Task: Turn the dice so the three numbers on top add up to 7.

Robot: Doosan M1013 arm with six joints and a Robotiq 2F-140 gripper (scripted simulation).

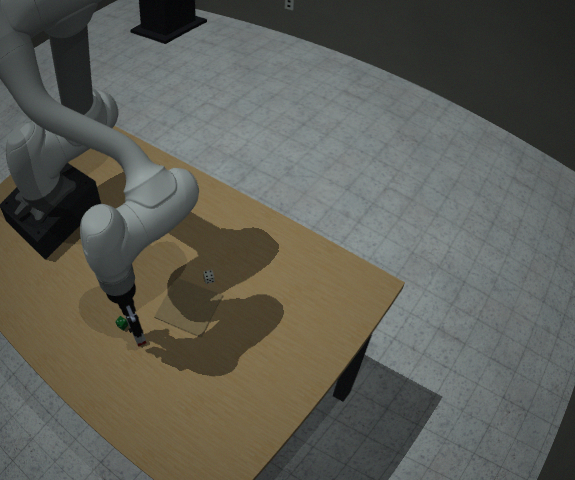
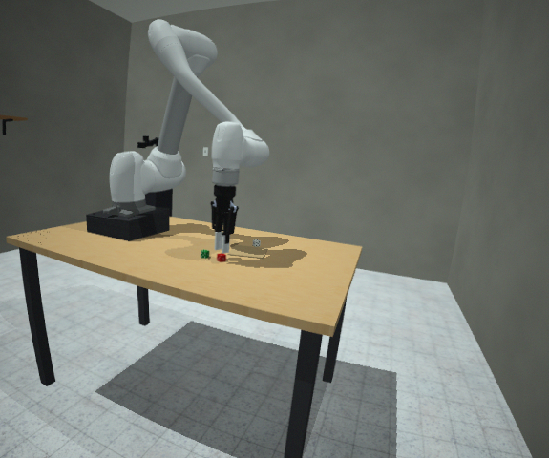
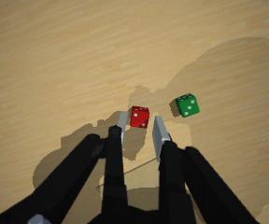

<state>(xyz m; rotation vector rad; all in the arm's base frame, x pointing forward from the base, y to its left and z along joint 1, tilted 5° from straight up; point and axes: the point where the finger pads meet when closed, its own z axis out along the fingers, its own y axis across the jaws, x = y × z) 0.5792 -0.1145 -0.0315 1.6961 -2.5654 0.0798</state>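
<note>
My gripper is now 60 mm above the red die. From my hand the other things lie so: white die: 270 mm to the left, 60 mm below, 10 mm ahead; then tan mat: 170 mm to the left, 70 mm below, 30 mm ahead; then green die: 70 mm behind, 60 mm below.
</note>
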